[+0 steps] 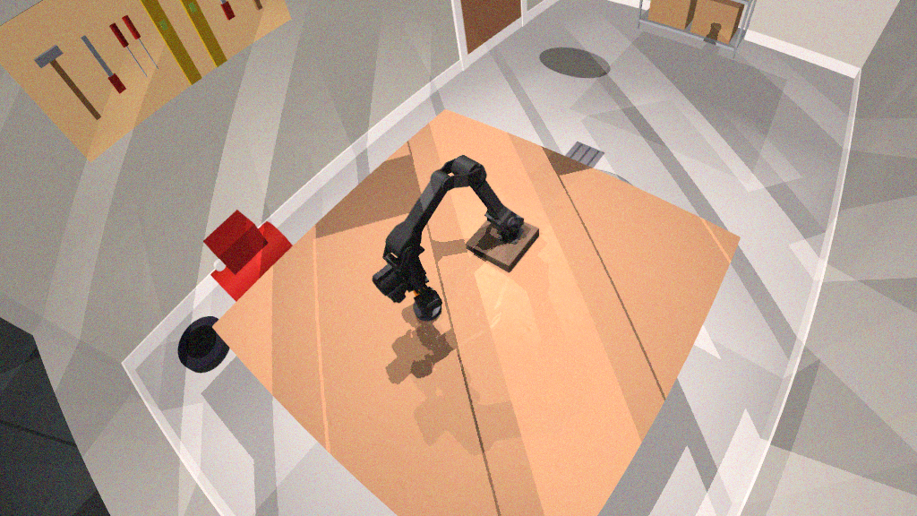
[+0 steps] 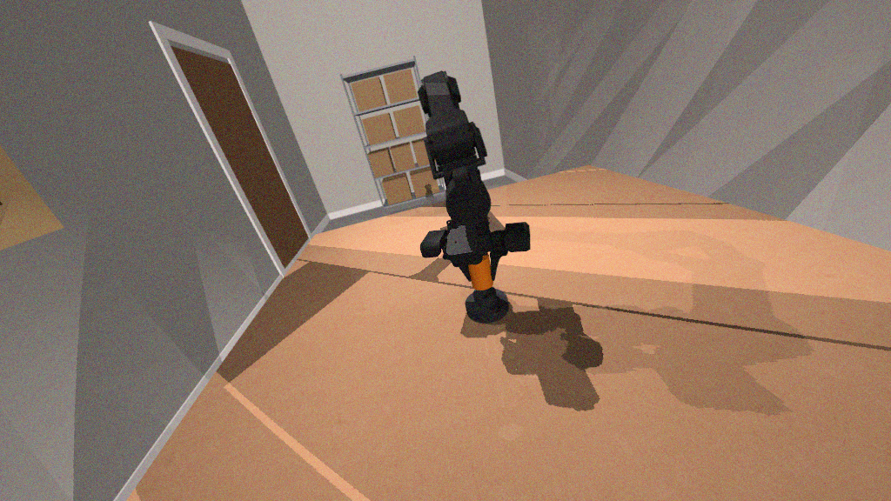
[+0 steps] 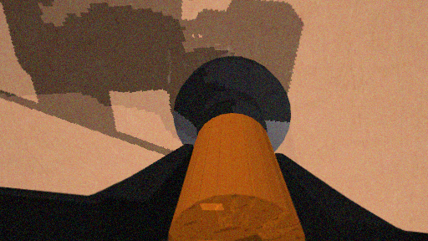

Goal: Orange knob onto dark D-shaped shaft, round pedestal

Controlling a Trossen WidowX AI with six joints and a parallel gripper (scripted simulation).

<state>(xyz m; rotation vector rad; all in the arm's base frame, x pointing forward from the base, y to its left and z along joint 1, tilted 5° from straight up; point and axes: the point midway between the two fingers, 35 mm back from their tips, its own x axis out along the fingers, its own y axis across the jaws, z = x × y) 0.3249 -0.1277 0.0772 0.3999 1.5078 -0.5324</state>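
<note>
My gripper tip is 20 mm below the orange knob. From my gripper tip the other things lie so: dark round pedestal (40 mm below).
</note>
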